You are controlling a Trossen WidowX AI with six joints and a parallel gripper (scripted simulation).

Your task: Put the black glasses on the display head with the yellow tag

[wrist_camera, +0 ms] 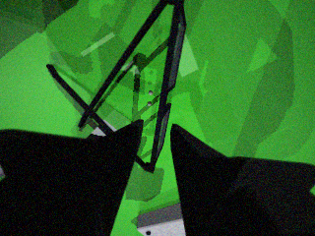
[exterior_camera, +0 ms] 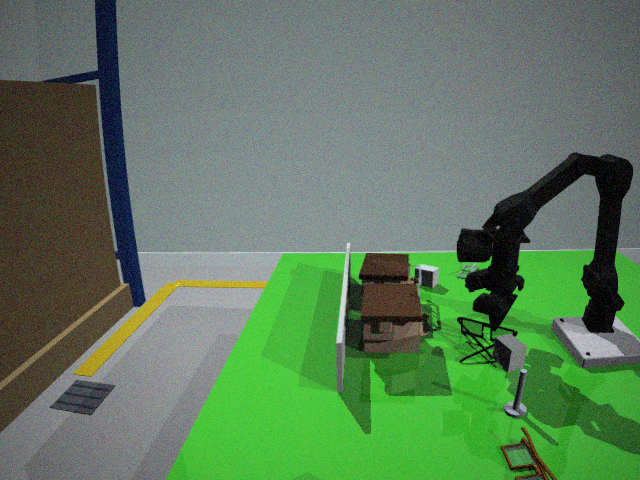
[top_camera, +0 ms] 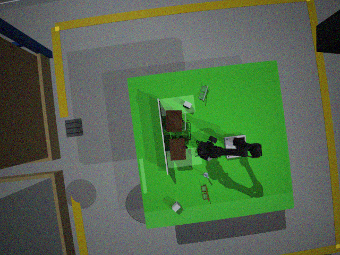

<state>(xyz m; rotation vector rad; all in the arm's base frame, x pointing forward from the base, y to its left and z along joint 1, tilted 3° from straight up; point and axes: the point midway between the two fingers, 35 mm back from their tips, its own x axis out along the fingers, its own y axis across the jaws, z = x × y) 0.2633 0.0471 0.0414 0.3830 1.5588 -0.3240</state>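
My gripper tip is 240 mm to the right of the post, 20 mm past it and 10 mm above it. Also, from my gripper tip: white panel 350 mm ahead, 70 mm to the right, 20 mm above.
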